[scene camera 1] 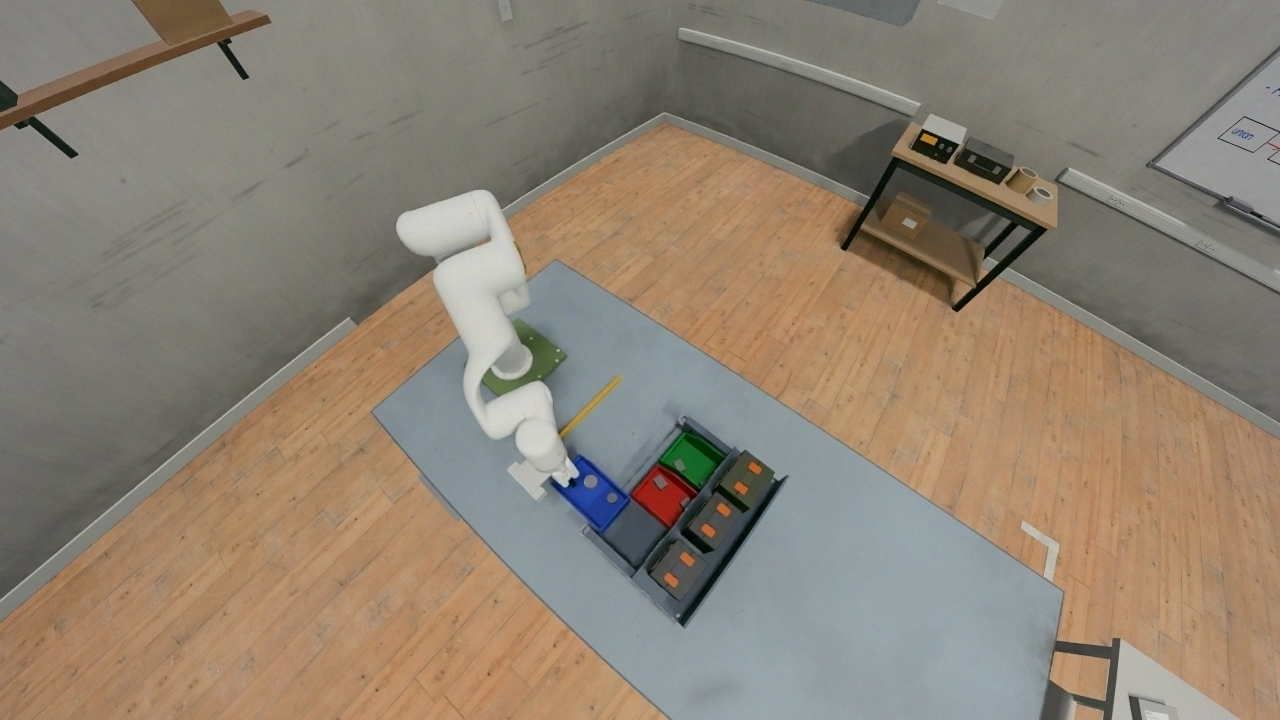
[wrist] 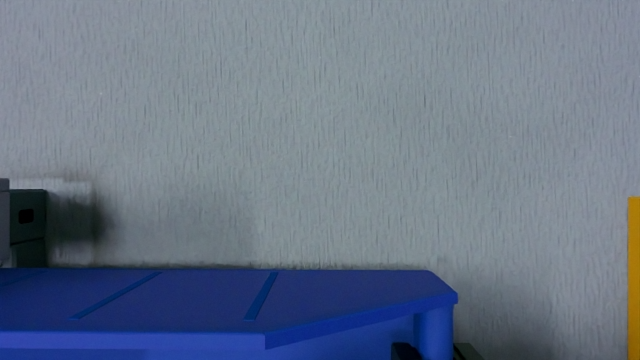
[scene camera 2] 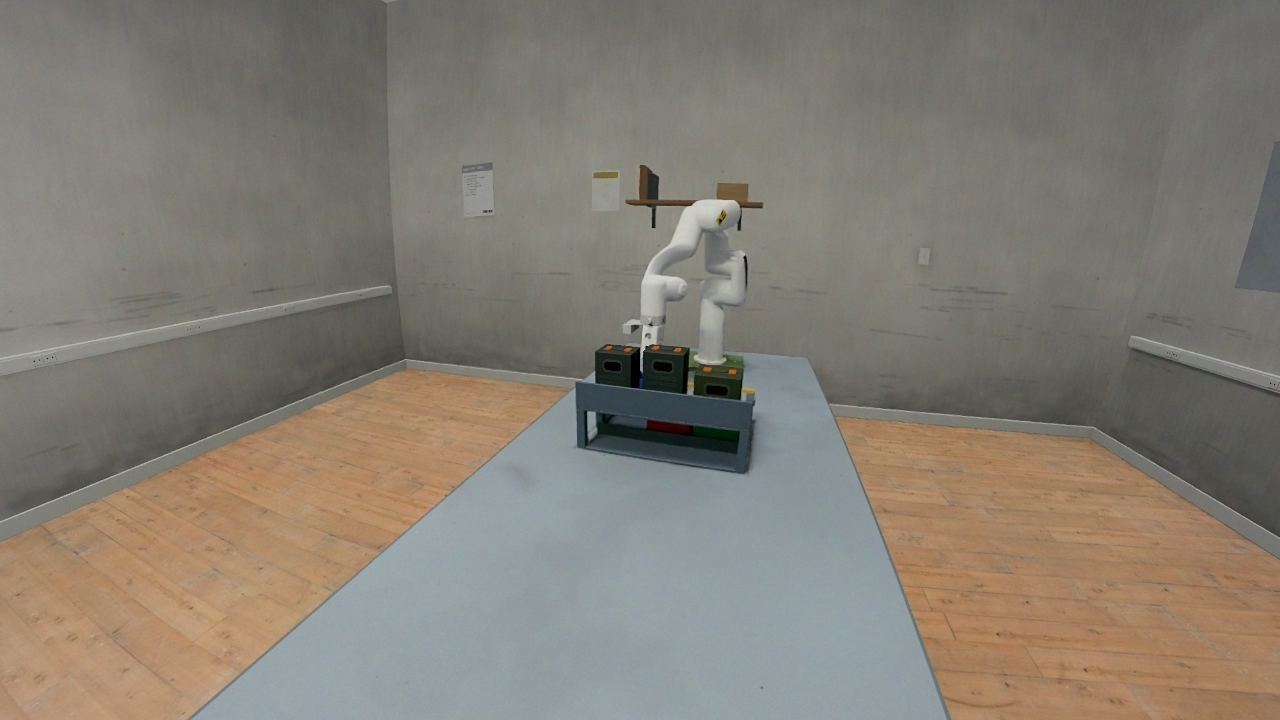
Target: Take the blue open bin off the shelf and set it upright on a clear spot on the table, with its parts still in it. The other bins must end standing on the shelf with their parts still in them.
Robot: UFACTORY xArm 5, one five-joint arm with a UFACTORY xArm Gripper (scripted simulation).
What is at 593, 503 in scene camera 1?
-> A blue open bin.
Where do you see a green bin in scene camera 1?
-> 701, 460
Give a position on a blue open bin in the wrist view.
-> At 53, 306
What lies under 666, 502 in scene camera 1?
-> A red bin.
